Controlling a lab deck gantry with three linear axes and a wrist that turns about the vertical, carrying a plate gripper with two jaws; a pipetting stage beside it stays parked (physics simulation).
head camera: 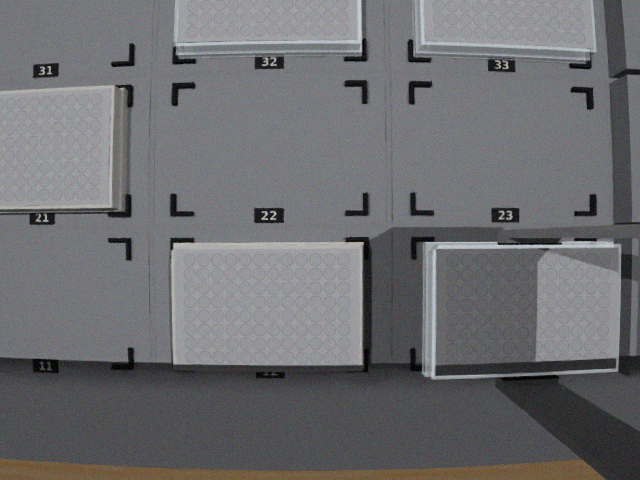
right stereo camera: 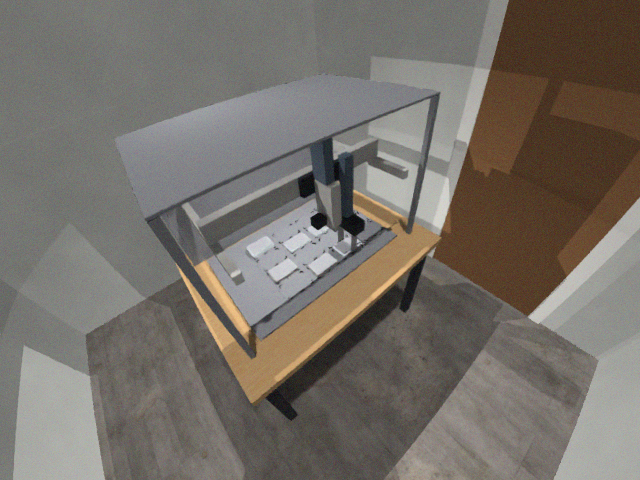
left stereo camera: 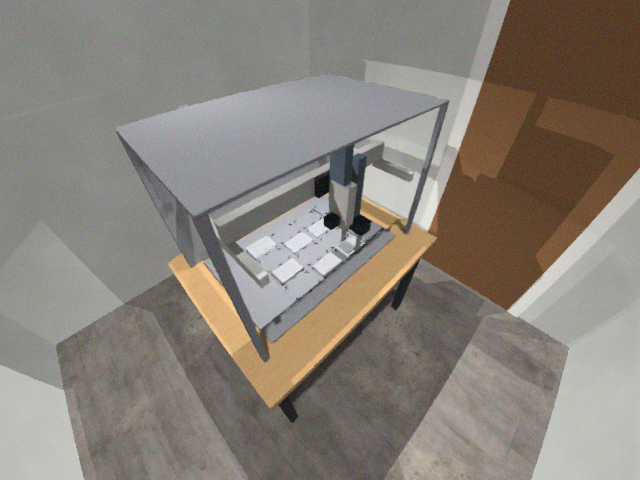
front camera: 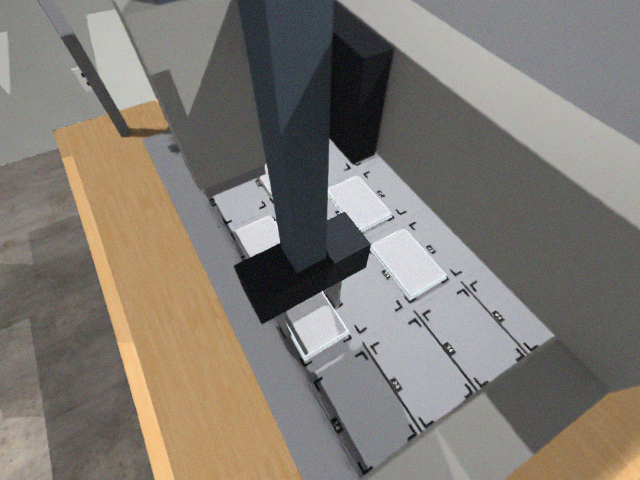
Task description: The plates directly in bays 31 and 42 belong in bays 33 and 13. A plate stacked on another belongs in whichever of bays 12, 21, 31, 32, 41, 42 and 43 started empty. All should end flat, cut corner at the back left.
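Places are measured from the robot's base along level axes (x back, y left, z down), in centimetres.
Pixels of known places: gripper, fingertip midpoint: [head camera: 524, 308] [right stereo camera: 347, 245] [left stereo camera: 350, 245] [front camera: 308, 313]; robot's base, link origin: [right stereo camera: 290, 298] [left stereo camera: 298, 299].
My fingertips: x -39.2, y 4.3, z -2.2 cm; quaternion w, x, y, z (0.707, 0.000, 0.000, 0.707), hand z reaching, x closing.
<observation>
Ahead of a thing's pixels: the offset from my fingertips to its middle.
My gripper [front camera: 312, 316] [head camera: 528, 311] [left stereo camera: 351, 243] [right stereo camera: 346, 243] is shut on a clear-rimmed plate @[dx +0.0, dy +0.0, dz +0.0 cm] [head camera: 485, 304] [front camera: 317, 330] low over bay 13, its jaws at the front and back edges. The plate looks level, slightly right of the bay's left marks, cut corner back left; any small gap beneath is hard to tell. One clear plate @[dx +0.0, dy +21.4, dz +1.5 cm] [head camera: 504, 23] [front camera: 408, 263] lies flat in bay 33, another @[dx +16.4, dy +21.4, dz +1.5 cm] [head camera: 268, 20] [front camera: 361, 201] in bay 32. Bays 31 and 42 hold no visible plate. A plate @[dx +32.8, dy +32.1, dz +0.2 cm] [left stereo camera: 260, 246] [right stereo camera: 260, 248] stands in bay 41; whether it is a stack is unclear.
A cream plate @[dx +16.4, dy +0.0, dz +1.5 cm] [head camera: 266, 304] [front camera: 258, 235] lies in bay 12, beside the held plate. Another cream plate @[dx +32.8, dy +10.7, dz +1.5 cm] [head camera: 56, 149] [left stereo camera: 286, 270] is in bay 21. The parked pipetting stage [left stereo camera: 342, 201] [right stereo camera: 327, 198] stands behind the gripper. A wooden table edge [front camera: 170, 289] runs along the front.
</observation>
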